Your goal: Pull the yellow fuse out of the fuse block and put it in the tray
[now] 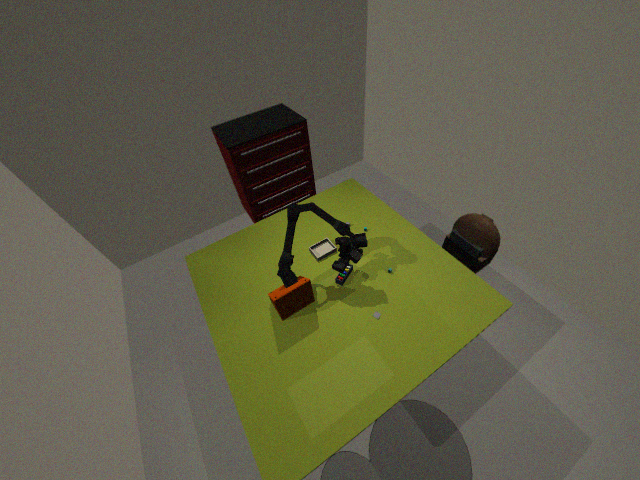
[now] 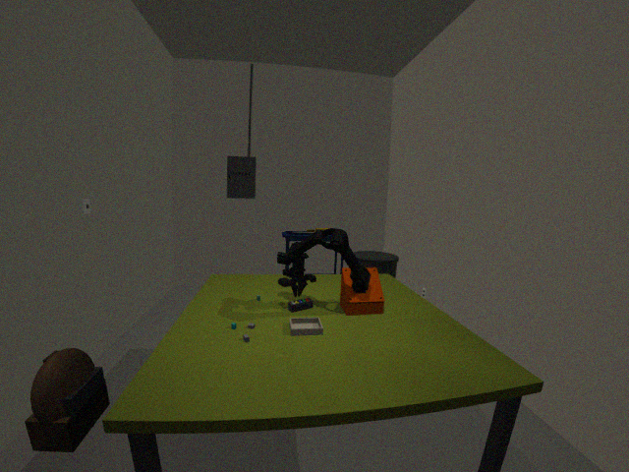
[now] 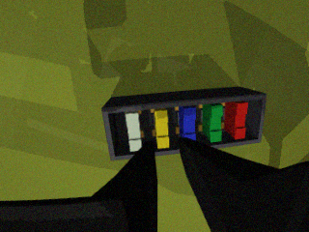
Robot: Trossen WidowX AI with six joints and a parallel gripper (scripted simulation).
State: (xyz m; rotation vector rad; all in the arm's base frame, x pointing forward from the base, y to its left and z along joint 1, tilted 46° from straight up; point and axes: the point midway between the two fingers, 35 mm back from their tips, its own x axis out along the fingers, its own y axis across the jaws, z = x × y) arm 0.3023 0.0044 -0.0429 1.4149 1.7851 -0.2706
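My gripper tip is now 4 cm above the yellow fuse. Round my gripper tip: grey tray 3 cm behind, 21 cm to the left, 6 cm below.
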